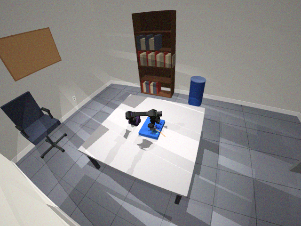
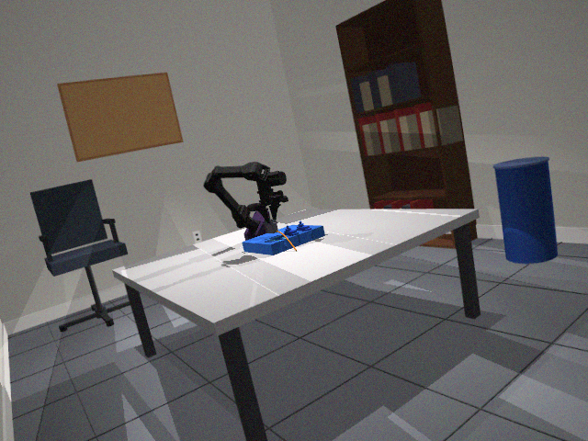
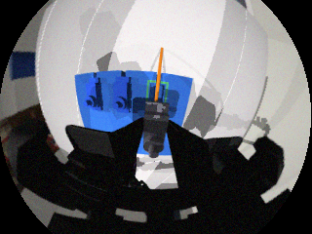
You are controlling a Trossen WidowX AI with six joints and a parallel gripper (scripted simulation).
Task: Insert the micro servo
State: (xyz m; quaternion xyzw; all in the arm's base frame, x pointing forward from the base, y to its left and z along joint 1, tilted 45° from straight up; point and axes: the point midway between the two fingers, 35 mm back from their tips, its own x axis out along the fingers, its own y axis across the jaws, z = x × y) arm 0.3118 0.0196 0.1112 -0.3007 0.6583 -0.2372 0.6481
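My gripper tip is 100 mm past the blue deck, 70 mm to the right of it and 100 mm above it.
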